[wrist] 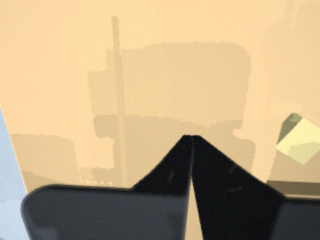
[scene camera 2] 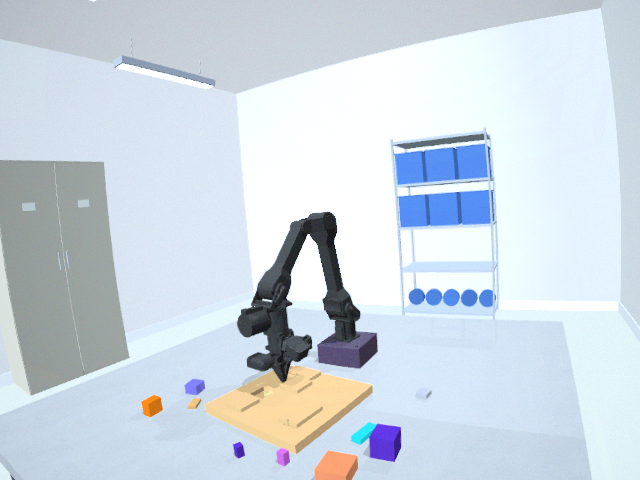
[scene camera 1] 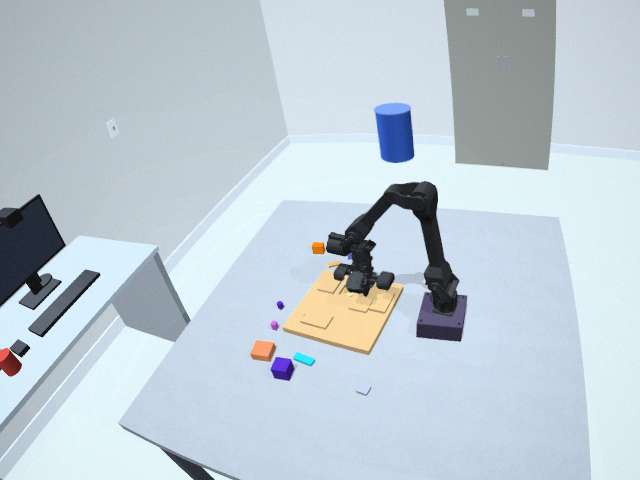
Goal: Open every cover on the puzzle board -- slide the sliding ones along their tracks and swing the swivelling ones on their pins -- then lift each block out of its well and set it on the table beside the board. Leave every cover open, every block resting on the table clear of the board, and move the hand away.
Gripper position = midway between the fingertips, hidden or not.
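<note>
Gripper shut and holding nothing; my gripper (scene camera 1: 366, 295), (scene camera 2: 283, 382), (wrist: 190, 143) is visible. Also visible: a puzzle board (scene camera 1: 352, 330), (scene camera 2: 339, 396), (wrist: 145, 146).
</note>
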